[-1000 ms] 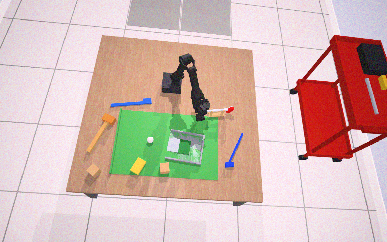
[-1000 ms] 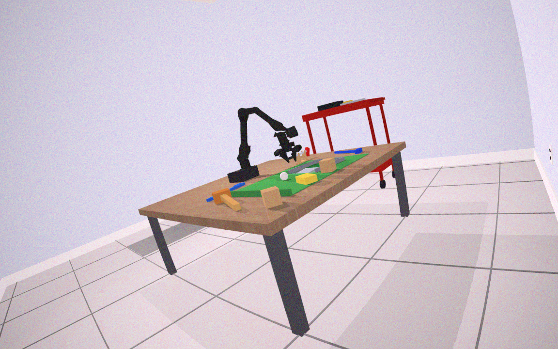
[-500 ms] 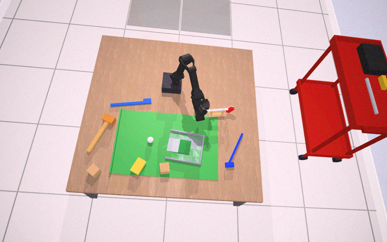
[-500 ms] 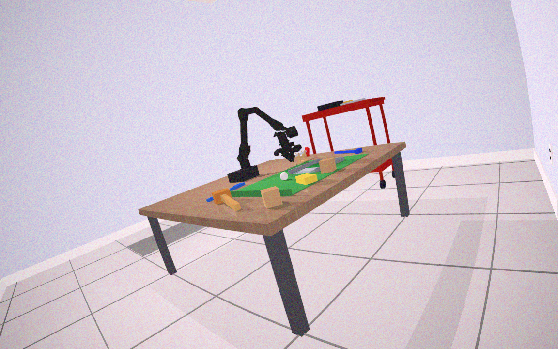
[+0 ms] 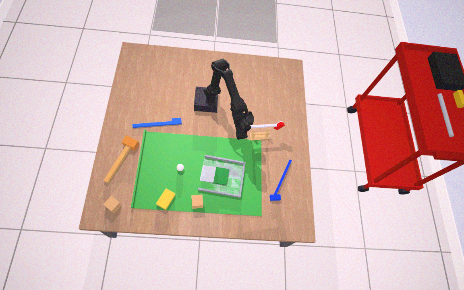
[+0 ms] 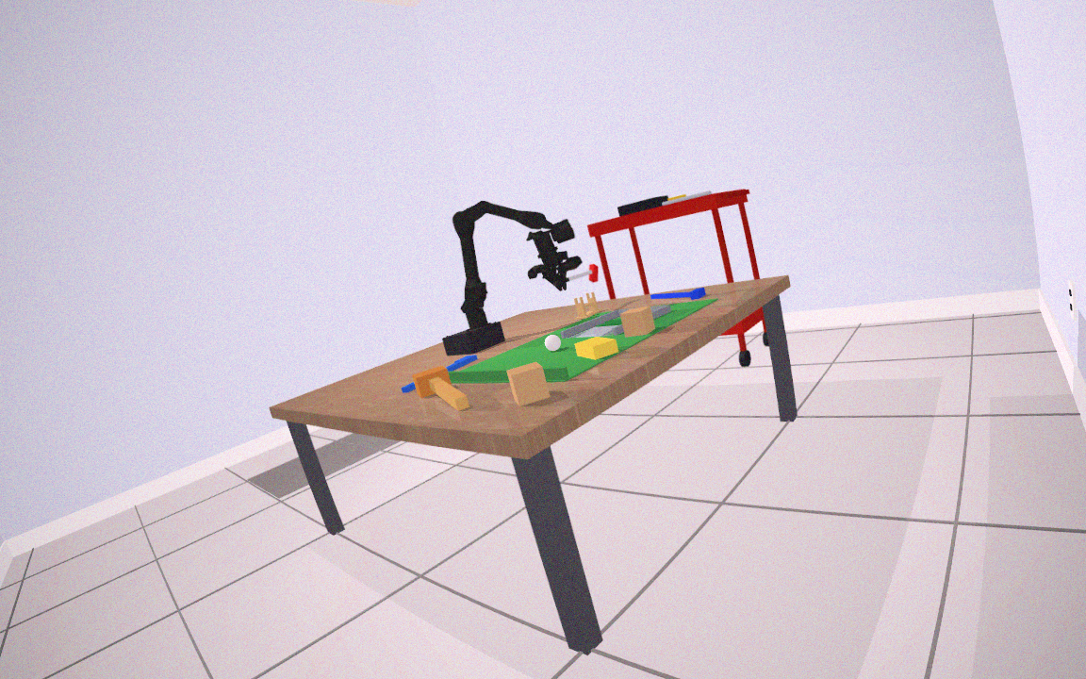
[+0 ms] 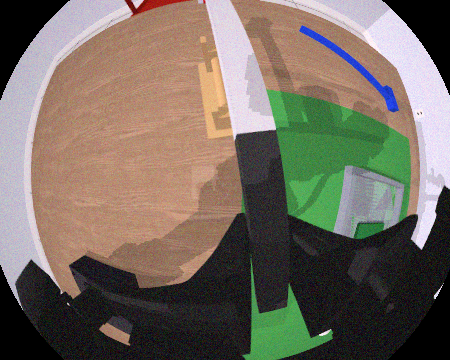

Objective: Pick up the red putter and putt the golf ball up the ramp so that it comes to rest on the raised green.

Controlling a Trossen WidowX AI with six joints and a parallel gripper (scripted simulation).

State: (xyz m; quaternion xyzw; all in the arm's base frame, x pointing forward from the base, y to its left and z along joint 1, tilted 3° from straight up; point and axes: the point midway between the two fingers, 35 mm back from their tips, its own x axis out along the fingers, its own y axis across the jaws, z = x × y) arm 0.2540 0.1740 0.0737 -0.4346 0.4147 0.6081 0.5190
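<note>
Now: the red putter 20 mm behind my gripper tip, 110 mm to the left of it and 30 mm above it. From my gripper tip the other things lie so: green mat 230 mm ahead, 240 mm to the right, 120 mm below; then white golf ball 210 mm ahead, 360 mm to the right, 90 mm below; then wooden stand 20 mm behind, 130 mm to the left, 80 mm below.
</note>
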